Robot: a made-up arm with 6 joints.
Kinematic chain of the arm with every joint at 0, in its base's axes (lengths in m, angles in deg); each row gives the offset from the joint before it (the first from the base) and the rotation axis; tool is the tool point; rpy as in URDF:
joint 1: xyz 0 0 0.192 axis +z
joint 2: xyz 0 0 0 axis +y
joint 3: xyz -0.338 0 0.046 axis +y
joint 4: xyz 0.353 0 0.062 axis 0.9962 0 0.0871
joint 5: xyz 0 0 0 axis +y
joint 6: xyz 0.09 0 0.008 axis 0.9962 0 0.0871
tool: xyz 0 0 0 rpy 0 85 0
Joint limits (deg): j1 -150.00..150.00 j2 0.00..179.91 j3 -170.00..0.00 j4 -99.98..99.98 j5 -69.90..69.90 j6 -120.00..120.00
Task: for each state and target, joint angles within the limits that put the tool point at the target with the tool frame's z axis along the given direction. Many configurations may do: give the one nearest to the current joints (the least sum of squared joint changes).
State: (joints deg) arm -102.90 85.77 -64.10 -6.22 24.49 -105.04
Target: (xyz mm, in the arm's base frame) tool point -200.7 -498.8 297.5 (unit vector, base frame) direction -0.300 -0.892 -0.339
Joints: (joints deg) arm -112.55 106.49 -67.29 -14.70 -14.81 -105.04
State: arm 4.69 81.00 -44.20 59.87 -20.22 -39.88
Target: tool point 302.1 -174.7 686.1 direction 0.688 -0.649 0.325
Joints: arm -25.79 70.87 -82.23 78.53 -16.91 -39.88
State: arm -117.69 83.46 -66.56 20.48 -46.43 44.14
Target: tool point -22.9 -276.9 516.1 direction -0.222 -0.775 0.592
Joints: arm -90.78 56.24 -40.51 16.22 -49.16 44.14
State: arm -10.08 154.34 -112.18 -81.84 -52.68 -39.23
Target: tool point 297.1 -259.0 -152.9 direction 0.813 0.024 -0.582
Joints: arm -49.43 161.12 -62.61 -49.27 -56.66 -39.23
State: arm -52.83 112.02 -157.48 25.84 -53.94 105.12
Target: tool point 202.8 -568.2 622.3 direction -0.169 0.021 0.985
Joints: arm -69.07 143.99 -164.14 9.22 -69.75 105.13
